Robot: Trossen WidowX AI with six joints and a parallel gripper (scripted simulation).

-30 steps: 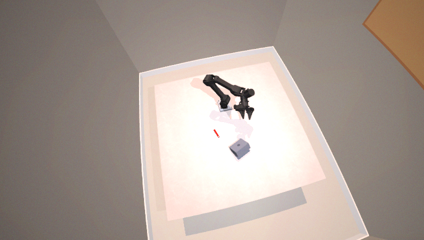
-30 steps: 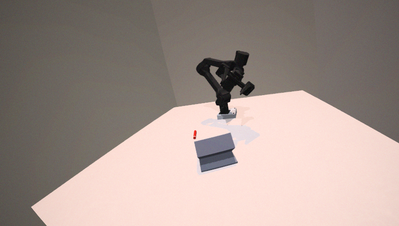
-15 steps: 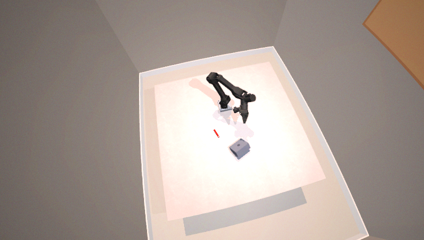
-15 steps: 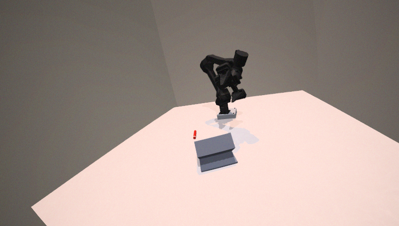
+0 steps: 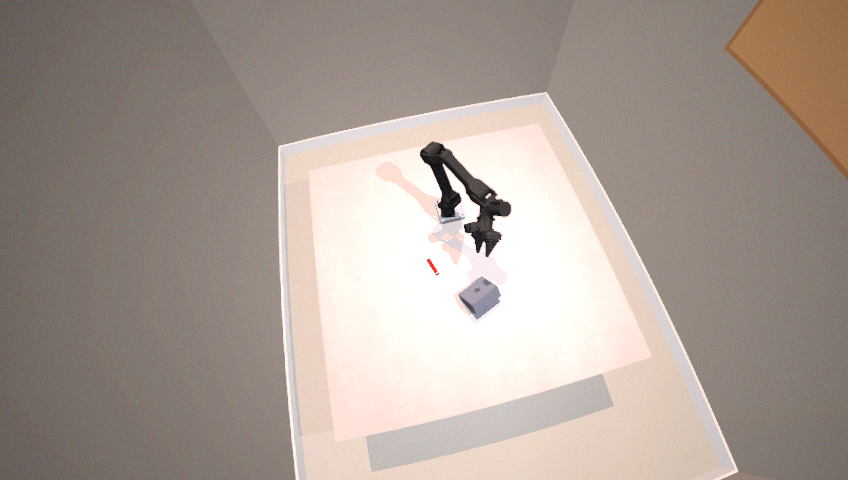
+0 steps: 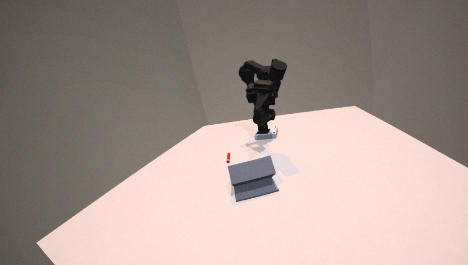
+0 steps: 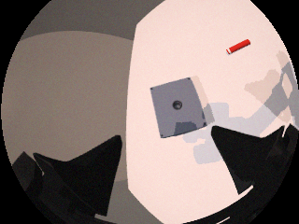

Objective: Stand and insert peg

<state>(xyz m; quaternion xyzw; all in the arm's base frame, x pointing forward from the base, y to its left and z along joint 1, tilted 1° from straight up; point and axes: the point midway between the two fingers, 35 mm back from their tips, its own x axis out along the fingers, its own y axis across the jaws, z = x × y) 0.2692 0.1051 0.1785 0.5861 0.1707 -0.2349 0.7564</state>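
Right now my gripper tip is 19 cm to the left of the red peg, 18 cm above it and 2 cm past it. Round my gripper tip: grey sloped panel 14 cm below, 12 cm ahead, 1 cm to the right.
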